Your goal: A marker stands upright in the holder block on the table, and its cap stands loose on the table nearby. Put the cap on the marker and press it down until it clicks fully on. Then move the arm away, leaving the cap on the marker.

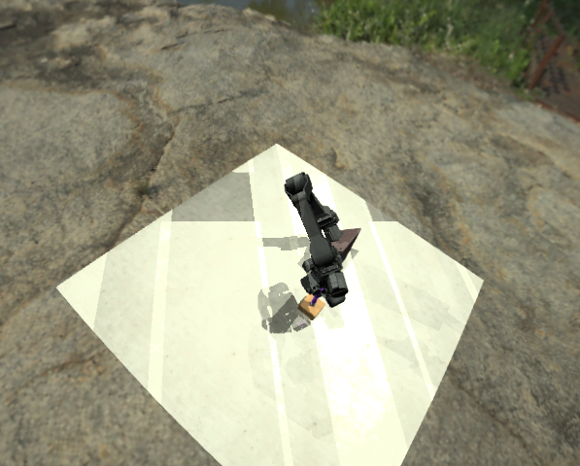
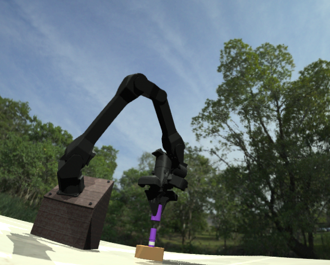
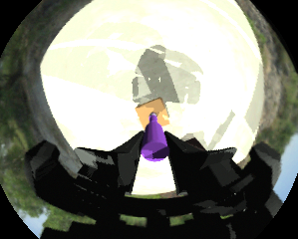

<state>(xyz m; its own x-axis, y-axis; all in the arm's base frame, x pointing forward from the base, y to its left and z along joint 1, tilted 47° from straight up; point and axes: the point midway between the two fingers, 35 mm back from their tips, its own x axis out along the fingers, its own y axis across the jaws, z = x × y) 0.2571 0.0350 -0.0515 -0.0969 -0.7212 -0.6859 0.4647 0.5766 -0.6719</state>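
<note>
Right now my gripper tip is 110 mm above the tan holder block. From my gripper tip the other things lie so: purple cap (10 mm above).
</note>
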